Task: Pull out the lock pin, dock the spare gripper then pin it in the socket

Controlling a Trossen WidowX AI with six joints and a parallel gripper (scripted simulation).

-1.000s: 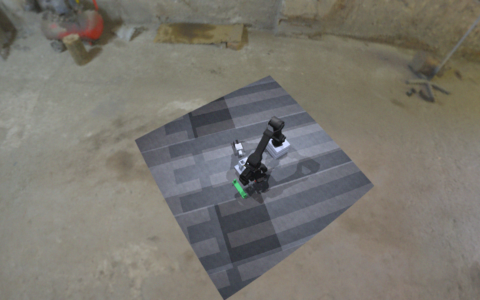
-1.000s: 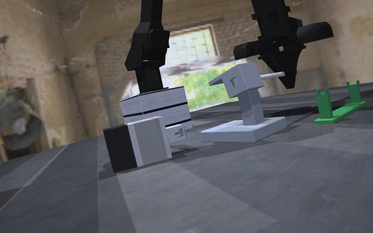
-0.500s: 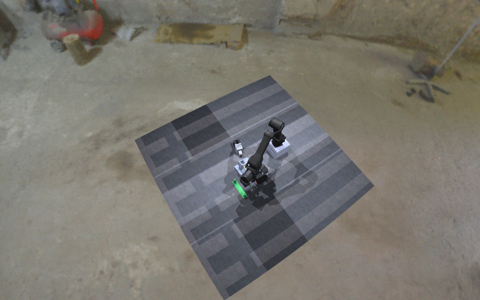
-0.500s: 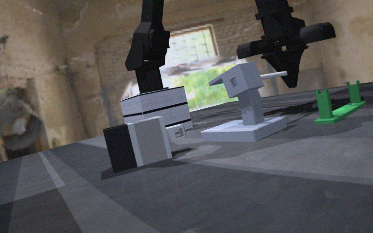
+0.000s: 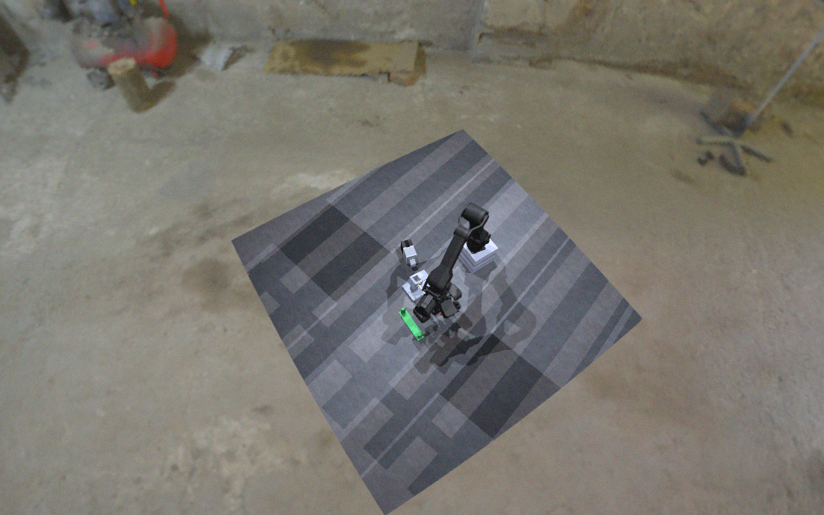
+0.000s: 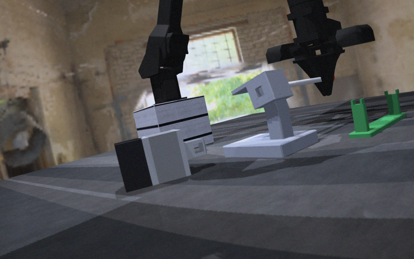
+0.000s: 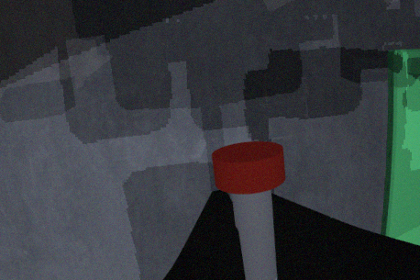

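Now: gripper tip 110 mm short of the cradle, 10 mm to the left of it and 30 mm above it. From my gripper tip the other things lie so: grey mount 20 mm ahead, 140 mm to the right; then spare gripper 290 mm to the right, 30 mm below.
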